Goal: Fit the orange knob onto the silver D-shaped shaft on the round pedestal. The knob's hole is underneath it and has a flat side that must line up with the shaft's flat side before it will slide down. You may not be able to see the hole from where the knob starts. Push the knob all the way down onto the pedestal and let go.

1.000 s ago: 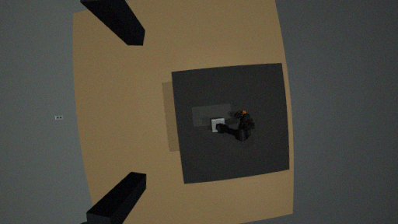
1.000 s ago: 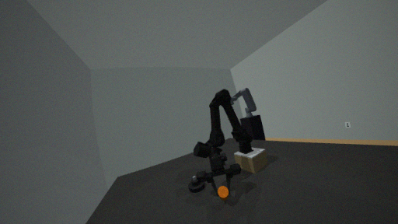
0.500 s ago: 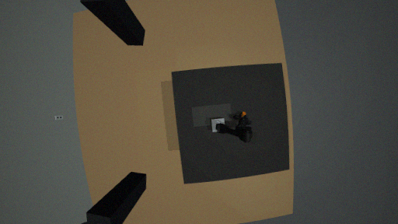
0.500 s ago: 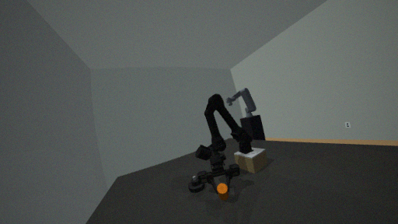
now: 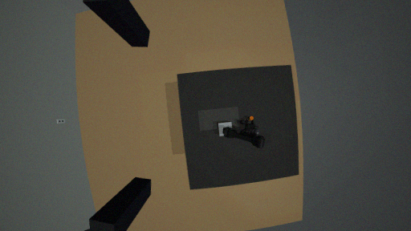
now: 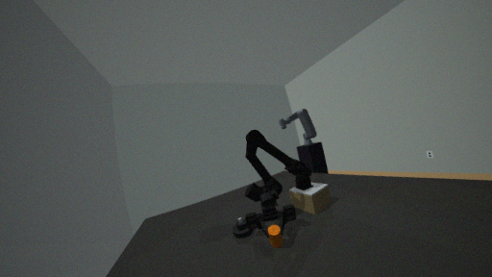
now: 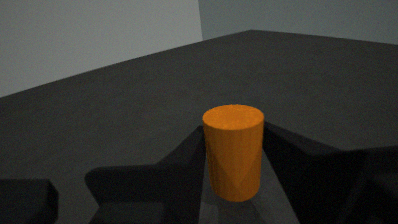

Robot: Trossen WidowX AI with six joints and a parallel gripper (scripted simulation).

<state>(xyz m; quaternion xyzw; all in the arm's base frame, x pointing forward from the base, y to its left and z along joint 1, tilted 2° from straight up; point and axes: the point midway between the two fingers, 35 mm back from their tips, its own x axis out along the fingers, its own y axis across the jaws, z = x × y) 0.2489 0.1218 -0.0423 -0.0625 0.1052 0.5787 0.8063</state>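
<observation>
Right now my gripper tip is 10 mm to the left of the orange knob. From my gripper tip the other things lie so: dark round pedestal: 160 mm to the right, 80 mm ahead, 20 mm below.
</observation>
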